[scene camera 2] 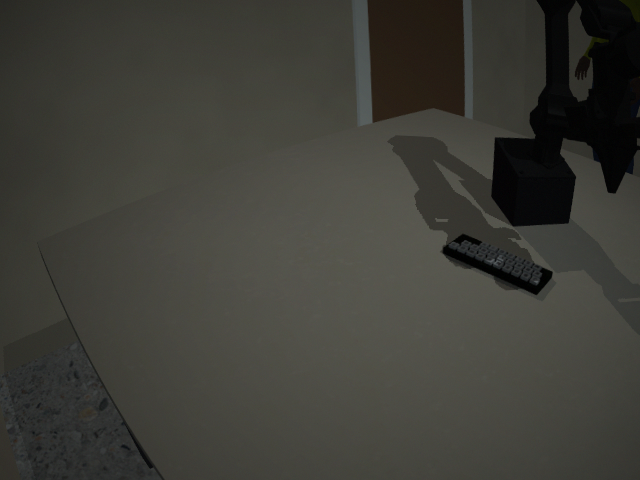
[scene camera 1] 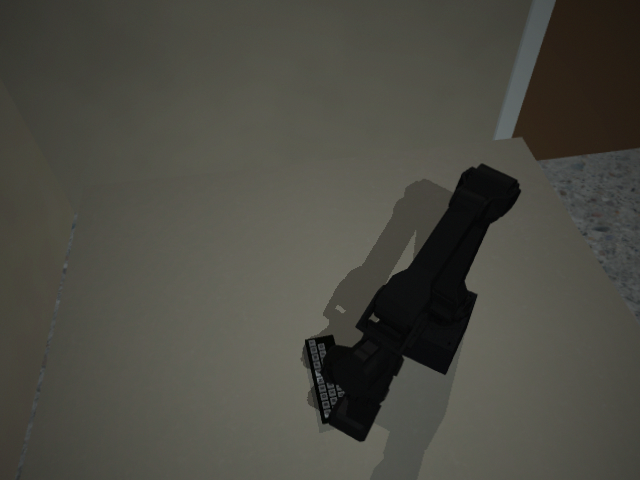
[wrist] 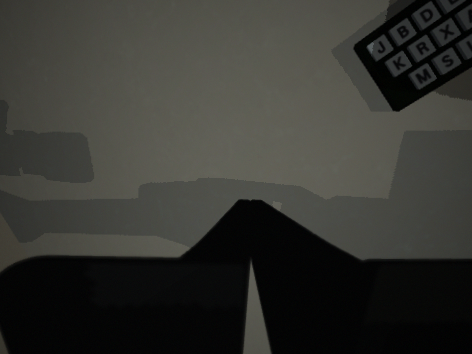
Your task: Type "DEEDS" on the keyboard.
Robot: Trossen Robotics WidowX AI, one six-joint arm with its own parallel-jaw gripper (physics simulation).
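Seen in the pictures: gripper, fingertip midpoint: [scene camera 2: 611,193] [wrist: 248,211]; arm's base at its link origin: [scene camera 2: 545,157] [scene camera 1: 443,314].
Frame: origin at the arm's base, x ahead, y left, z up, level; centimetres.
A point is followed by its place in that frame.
Observation:
A small black keyboard [scene camera 1: 318,379] @[z -10.1, x 25.9, y 9.9 cm] [scene camera 2: 497,261] @[z -10.1, x 25.3, y 9.6 cm] [wrist: 425,50] @[z -10.1, x 22.4, y 14.3 cm] with pale grey keys lies flat on the table. In scene camera 1 the arm hides part of it. In the wrist view its corner shows at the upper right, with keys J, B, D, K, R, X, M and S readable; the rest is cut off. My gripper [scene camera 2: 612,192] @[z 6.6, x 18.9, y 25.5 cm] [wrist: 248,211] @[z 6.6, x 18.9, y 25.5 cm] is shut and empty, pointing down. It is above the table, apart from the keyboard, behind and to the right of it in scene camera 2. In scene camera 1 its fingertips are hidden under the arm.
The arm's dark box-shaped base [scene camera 1: 434,351] @[z -4.5, x 2.1, y 6.1 cm] [scene camera 2: 542,200] @[z -6.4, x 5.7, y 4.2 cm] stands on the table [scene camera 1: 196,310] @[z -11.7, x 55.2, y -8.1 cm] [scene camera 2: 310,320] @[z -11.7, x 55.4, y 3.2 cm] close to the keyboard. Shadows of the arm lie across the table and beside the keyboard. A brown door [scene camera 1: 594,77] [scene camera 2: 416,56] and part of a person [scene camera 2: 583,67] show beyond the table.

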